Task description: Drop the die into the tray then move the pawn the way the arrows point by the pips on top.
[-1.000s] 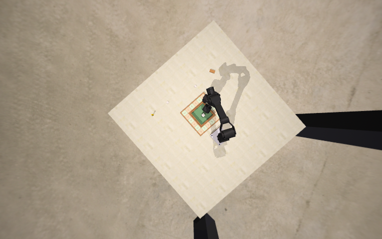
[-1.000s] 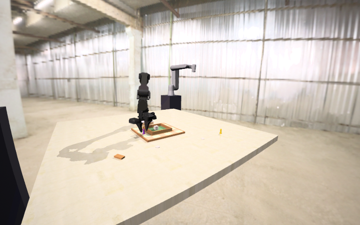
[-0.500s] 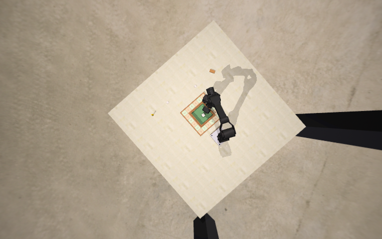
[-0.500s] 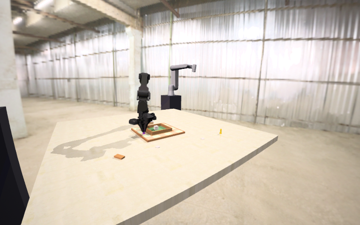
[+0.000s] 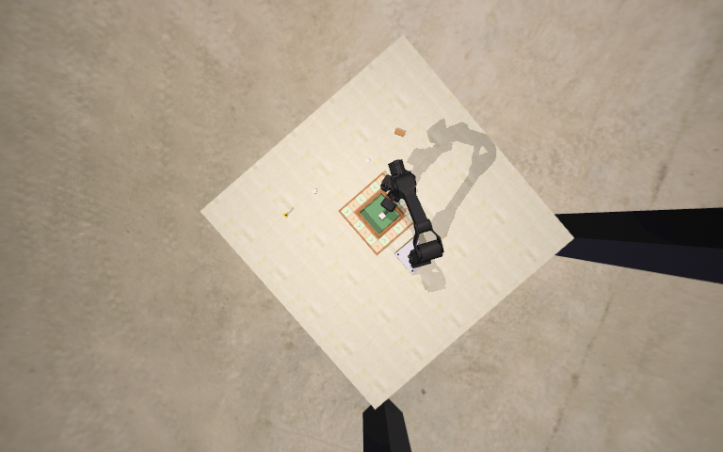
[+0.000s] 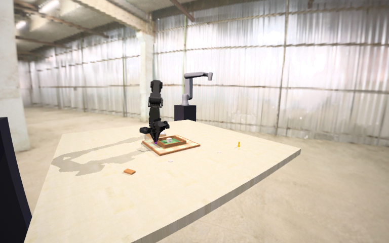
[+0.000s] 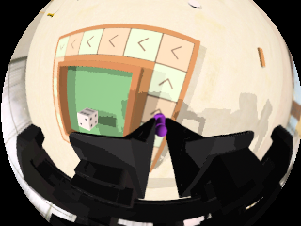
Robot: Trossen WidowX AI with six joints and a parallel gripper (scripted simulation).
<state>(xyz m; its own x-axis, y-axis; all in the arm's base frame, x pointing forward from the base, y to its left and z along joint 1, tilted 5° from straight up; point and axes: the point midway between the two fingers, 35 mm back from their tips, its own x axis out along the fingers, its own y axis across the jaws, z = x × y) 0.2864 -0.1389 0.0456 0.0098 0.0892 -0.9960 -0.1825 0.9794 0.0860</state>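
Right now my gripper tip is 30 mm past the white die, 120 mm to the right of it and 20 mm above it. The rest, counted from my gripper tip: orange block (190 mm ahead, 230 mm to the right, 40 mm below); then green tray (20 mm behind, 120 mm to the left, 40 mm below); then purple pawn (right at my gripper tip).
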